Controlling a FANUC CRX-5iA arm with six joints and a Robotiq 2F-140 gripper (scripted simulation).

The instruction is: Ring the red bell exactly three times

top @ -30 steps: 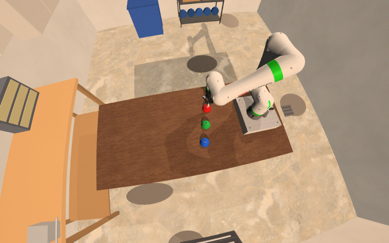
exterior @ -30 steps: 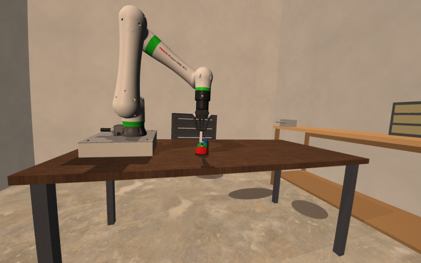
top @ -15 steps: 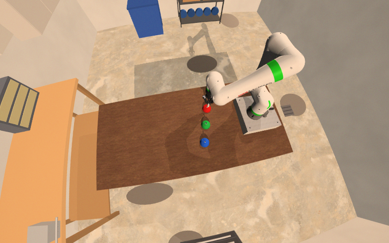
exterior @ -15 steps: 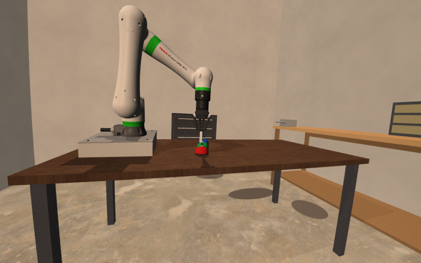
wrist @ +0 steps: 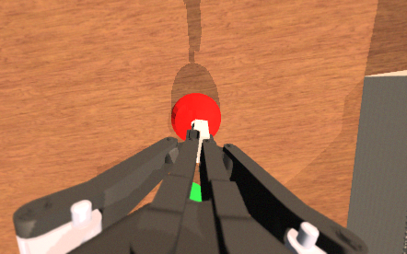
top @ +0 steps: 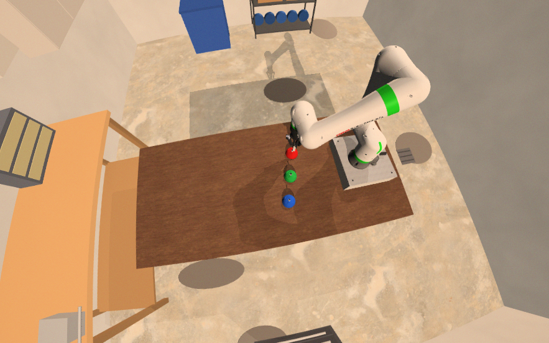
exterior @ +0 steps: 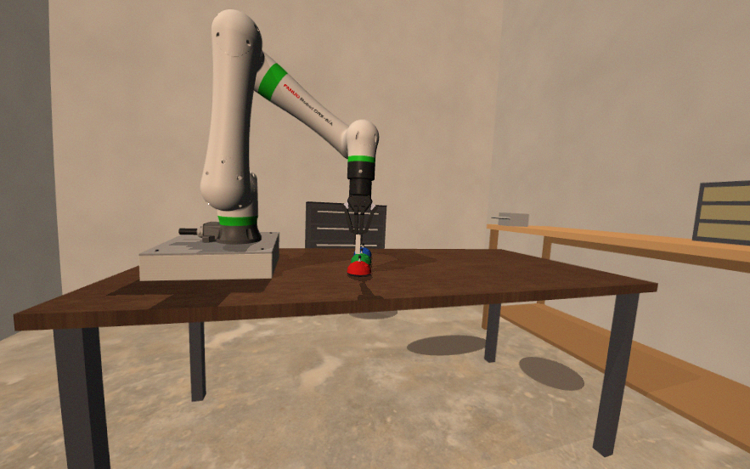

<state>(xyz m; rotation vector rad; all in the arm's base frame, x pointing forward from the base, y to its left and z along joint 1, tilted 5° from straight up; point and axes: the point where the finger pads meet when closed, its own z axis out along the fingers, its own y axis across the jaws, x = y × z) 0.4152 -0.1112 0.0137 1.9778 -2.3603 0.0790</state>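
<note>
The red bell lies 1 cm ahead of my hand and 7 cm below it. Round my hand: blue bell (7 cm ahead, 33 cm to the left, 7 cm below); then green bell (4 cm ahead, 16 cm to the left, 7 cm below).
</note>
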